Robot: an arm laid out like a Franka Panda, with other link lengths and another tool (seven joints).
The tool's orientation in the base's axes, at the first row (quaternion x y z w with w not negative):
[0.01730, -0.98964, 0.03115, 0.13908]
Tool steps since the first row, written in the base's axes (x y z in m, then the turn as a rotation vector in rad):
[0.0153, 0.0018, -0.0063, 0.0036, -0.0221, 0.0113]
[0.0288, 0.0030, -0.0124, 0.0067, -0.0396, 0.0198]
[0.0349, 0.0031, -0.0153, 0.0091, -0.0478, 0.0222]
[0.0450, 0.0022, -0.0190, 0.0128, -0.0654, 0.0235]
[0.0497, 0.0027, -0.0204, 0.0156, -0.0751, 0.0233]
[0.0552, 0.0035, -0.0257, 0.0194, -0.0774, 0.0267]
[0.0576, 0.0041, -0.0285, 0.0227, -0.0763, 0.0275]
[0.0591, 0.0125, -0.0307, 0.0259, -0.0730, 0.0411]
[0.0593, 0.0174, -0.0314, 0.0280, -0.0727, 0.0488]
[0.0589, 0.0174, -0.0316, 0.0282, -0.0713, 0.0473]
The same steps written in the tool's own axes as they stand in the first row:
[-0.0165, 0.0015, 0.0017, 0.0002, -0.0228, -0.0104]
[-0.0312, 0.0025, 0.0038, 0.0000, -0.0409, -0.0182]
[-0.0378, 0.0025, 0.0049, -0.0014, -0.0493, -0.0206]
[-0.0485, 0.0013, 0.0057, -0.0041, -0.0671, -0.0217]
[-0.0535, 0.0017, 0.0058, -0.0066, -0.0769, -0.0216]
[-0.0602, 0.0026, 0.0093, -0.0093, -0.0796, -0.0258]
[-0.0633, 0.0032, 0.0113, -0.0123, -0.0786, -0.0275]
[-0.0656, 0.0117, 0.0124, -0.0117, -0.0763, -0.0417]
[-0.0661, 0.0166, 0.0127, -0.0116, -0.0765, -0.0497]
[-0.0658, 0.0166, 0.0130, -0.0122, -0.0750, -0.0484]

